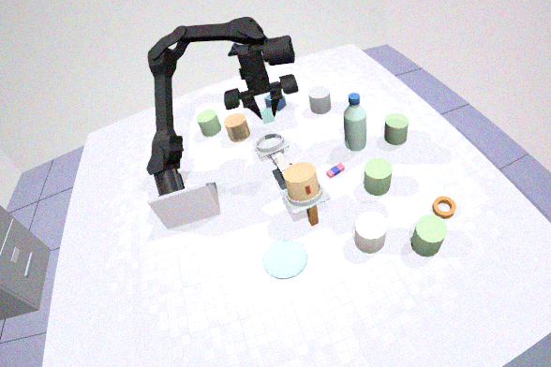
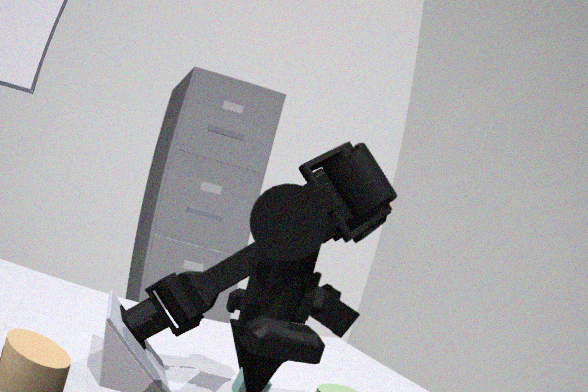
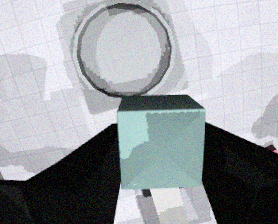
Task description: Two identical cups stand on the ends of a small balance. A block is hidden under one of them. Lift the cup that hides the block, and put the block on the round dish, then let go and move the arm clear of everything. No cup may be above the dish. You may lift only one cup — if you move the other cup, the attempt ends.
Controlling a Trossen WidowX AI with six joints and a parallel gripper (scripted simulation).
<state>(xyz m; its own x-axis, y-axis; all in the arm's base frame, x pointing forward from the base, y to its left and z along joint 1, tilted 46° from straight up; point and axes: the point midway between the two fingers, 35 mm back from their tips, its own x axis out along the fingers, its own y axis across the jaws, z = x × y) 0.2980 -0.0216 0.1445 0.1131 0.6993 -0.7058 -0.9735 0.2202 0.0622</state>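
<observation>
My gripper tip is 90 mm past the pale blue round dish, 330 mm to the left of it and 130 mm above it. The rest, counted from my gripper tip: teal block: 10 mm above; eraser: 120 mm ahead, 150 mm to the right, 130 mm below; grey balance: 110 mm to the right, 100 mm below.
</observation>
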